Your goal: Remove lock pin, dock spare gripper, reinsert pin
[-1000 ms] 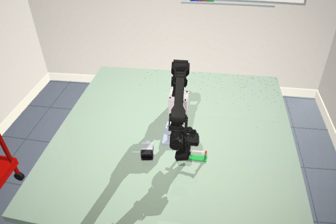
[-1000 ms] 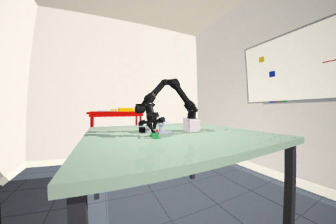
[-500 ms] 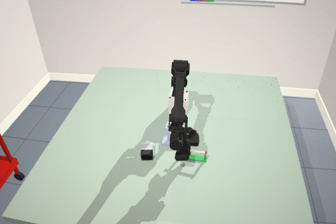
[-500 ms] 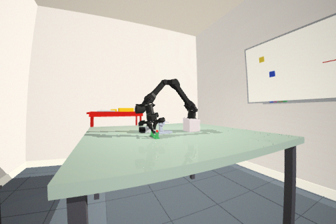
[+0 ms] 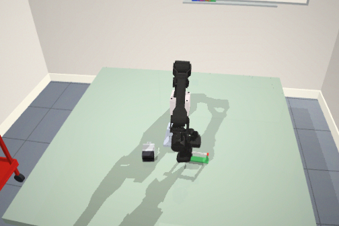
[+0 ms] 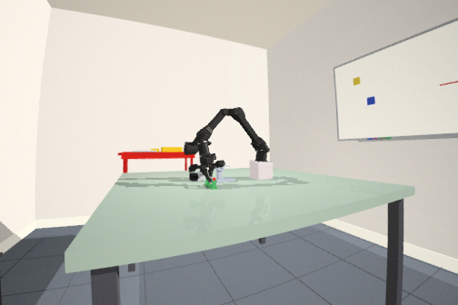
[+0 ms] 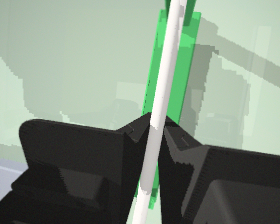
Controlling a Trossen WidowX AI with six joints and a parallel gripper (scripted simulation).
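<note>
The green rack lies 20 mm to the left of my gripper tip. Round my gripper tip: spare gripper: 20 mm behind, 210 mm to the right; grey-blue mount: 120 mm behind, 100 mm to the right, 30 mm above.
</note>
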